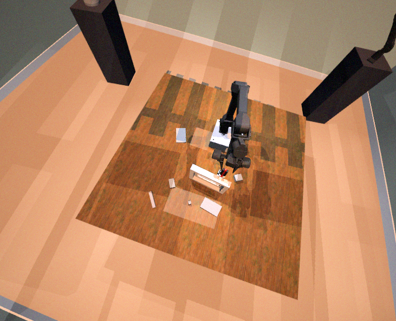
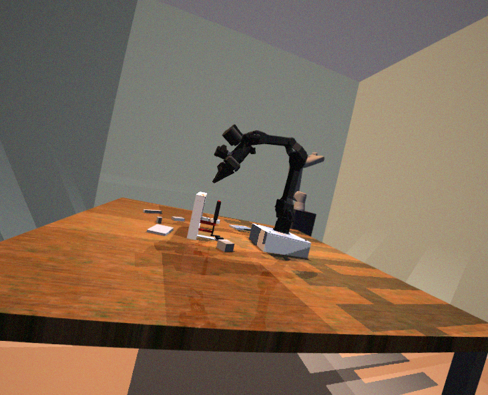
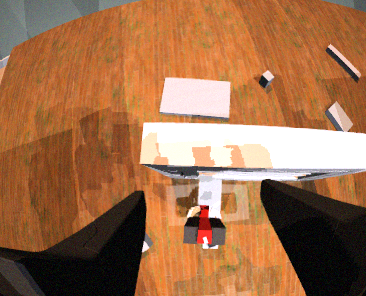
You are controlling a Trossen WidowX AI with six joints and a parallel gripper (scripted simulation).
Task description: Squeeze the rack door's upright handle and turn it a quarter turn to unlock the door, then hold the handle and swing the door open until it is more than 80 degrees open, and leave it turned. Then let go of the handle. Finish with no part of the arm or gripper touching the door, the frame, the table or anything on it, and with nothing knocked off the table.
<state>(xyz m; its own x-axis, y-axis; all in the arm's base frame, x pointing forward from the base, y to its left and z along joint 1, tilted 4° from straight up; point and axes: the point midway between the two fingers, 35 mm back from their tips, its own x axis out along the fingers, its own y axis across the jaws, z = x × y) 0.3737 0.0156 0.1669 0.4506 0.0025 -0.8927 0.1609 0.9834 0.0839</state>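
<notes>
The door handle lies 4 cm behind my gripper tip, 1 cm to the left of it and 14 cm below it. Round my gripper tip: thin bar (18 cm ahead, 39 cm to the right, 22 cm below).
</notes>
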